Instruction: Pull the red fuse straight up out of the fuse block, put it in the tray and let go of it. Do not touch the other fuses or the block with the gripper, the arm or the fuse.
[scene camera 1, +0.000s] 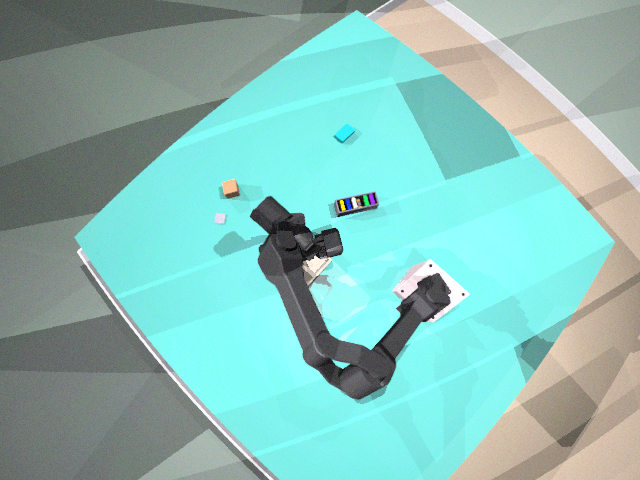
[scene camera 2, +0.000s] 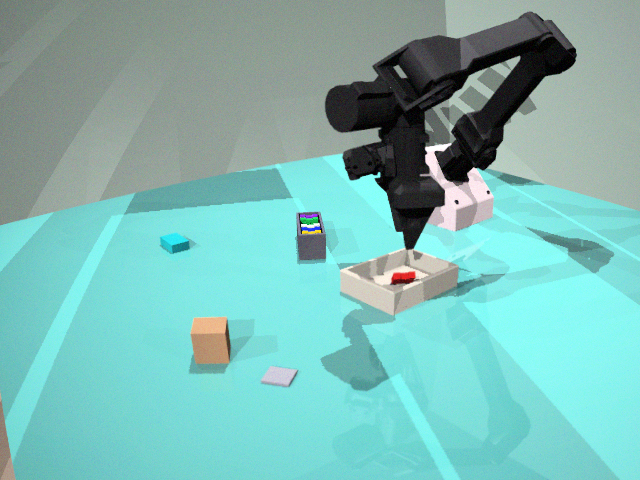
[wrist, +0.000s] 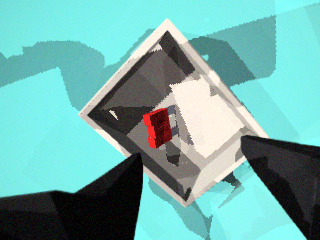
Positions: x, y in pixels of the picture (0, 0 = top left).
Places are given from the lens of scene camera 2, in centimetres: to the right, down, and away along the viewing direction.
my gripper (scene camera 2: 404, 240): 11, 0, 74
orange cube (scene camera 2: 210, 337): -12, 10, 57
